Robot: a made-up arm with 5 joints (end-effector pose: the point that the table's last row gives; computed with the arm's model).
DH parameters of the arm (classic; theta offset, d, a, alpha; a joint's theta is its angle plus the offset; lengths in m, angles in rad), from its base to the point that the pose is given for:
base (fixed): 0 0.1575 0 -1.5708
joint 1: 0 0.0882 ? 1.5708
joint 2: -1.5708 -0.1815 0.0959 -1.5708
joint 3: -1.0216 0 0.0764 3.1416
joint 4: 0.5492 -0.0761 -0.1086 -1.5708
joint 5: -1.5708 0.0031 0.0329 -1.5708
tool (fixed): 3.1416 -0.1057 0 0
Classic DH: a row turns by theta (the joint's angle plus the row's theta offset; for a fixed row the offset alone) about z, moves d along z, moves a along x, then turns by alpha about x.
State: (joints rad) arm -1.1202 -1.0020 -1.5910 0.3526 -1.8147
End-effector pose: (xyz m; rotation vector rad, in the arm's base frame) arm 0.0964 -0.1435 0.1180 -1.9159 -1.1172 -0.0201
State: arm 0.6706 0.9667 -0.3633 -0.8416 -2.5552
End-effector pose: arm 0.0606 0.1707 -0.0685 1.0275 -1.4663 -0.5310
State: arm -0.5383 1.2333 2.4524 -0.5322 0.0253
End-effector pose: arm 0.1160 0.1012 0.1733 2.1392 1.5069 0.7507
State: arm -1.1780 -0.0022 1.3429 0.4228 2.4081
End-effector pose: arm 0.2120 -0.0720 0.1257 -0.2132 1.1367 0.9533
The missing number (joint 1, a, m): 0.0223
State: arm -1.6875 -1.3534 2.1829 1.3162 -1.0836
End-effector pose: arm 0.3593 -0.0583 0.2736 -1.4007 2.1637 1.2951
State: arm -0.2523 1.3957 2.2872 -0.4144 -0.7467
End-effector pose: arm 0.0899 0.2043 0.1142 1.8799 1.1645 -0.1164
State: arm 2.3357 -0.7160 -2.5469 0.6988 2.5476
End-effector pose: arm -0.1770 0.0372 0.2767 2.6220 0.8413 0.2272
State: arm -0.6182 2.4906 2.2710 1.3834 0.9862
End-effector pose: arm 0.2395 0.0778 -0.0890 -1.4454 1.2593 1.9288
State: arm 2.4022 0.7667 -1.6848 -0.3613 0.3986
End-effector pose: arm -0.2628 -0.0621 0.1880 -0.1514 1.7663 1.6550
